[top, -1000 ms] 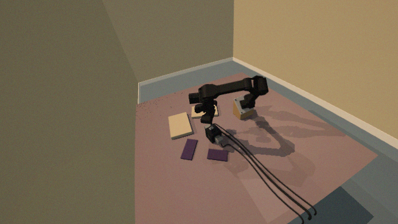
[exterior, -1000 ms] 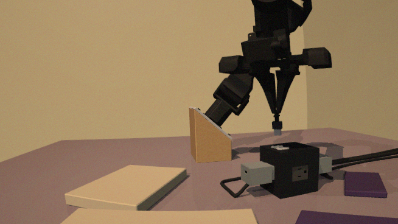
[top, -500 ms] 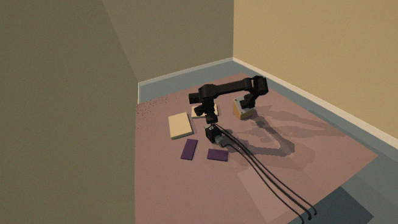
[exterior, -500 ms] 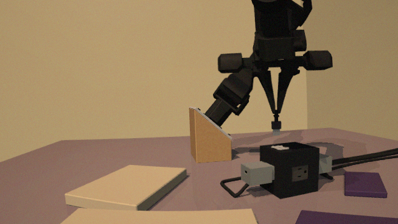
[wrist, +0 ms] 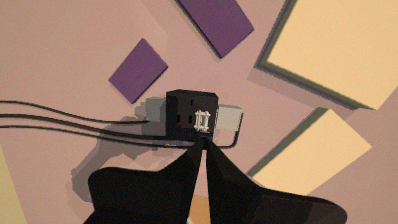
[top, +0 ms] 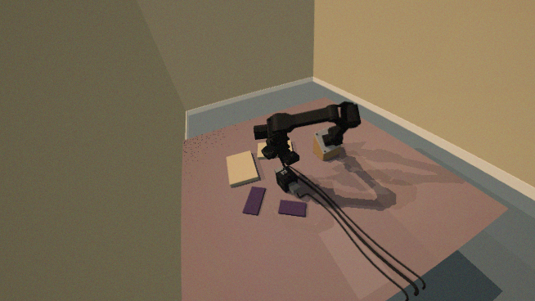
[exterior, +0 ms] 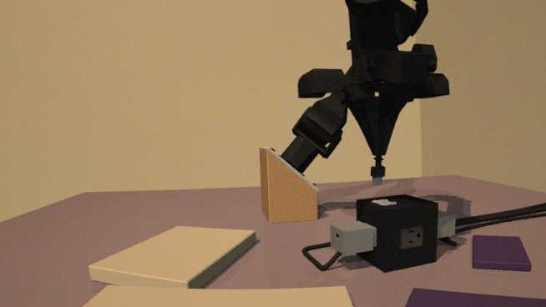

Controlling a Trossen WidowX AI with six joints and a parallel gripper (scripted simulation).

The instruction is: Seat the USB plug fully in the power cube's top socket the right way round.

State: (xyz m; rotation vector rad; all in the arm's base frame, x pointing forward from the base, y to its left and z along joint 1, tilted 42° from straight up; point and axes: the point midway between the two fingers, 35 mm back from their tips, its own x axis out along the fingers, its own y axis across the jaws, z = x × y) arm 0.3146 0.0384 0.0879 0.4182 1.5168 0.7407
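My gripper tip is 20 mm above the small USB plug. The rest, counted from my gripper tip: pale USB socket (10 mm to the left, 70 mm below).
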